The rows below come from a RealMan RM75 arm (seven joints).
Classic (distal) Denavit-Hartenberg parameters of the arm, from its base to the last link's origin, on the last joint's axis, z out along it. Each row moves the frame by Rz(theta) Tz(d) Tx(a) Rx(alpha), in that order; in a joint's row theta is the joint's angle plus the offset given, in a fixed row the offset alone. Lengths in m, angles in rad.
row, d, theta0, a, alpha
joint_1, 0.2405, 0, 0, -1.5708
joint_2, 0, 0, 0, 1.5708
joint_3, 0.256, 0, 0, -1.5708
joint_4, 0, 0, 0, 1.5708
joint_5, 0.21, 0, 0, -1.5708
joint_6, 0, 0, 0, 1.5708
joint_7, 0.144, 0, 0, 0
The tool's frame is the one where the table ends.
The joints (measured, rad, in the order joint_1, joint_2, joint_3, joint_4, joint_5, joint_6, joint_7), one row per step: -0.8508 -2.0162 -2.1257 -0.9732 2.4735 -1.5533 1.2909; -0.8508 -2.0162 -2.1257 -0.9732 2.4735 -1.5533 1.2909; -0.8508 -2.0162 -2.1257 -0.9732 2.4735 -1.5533 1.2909; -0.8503 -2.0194 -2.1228 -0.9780 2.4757 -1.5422 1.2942; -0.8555 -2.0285 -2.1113 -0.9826 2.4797 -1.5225 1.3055; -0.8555 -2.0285 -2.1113 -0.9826 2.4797 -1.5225 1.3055; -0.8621 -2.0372 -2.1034 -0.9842 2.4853 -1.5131 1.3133; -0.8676 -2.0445 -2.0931 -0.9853 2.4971 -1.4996 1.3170; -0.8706 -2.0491 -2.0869 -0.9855 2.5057 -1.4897 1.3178
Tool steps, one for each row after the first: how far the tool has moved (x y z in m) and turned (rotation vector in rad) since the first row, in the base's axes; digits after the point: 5 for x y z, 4 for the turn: 0.00000 0.00000 0.00000 0.0000 0.0000 0.0000; 0.00000 0.00000 0.00000 0.0000 0.0000 0.0000; 0.00098 0.00119 -0.00064 0.0092 0.0025 -0.0097; 0.00526 0.00304 -0.00459 0.0157 0.0097 -0.0381; 0.00526 0.00304 -0.00459 0.0157 0.0097 -0.0381; 0.00912 0.00365 -0.00857 0.0135 0.0158 -0.0583; 0.01157 0.00473 -0.01202 0.0160 0.0295 -0.0746; 0.01272 0.00552 -0.01414 0.0191 0.0386 -0.0829
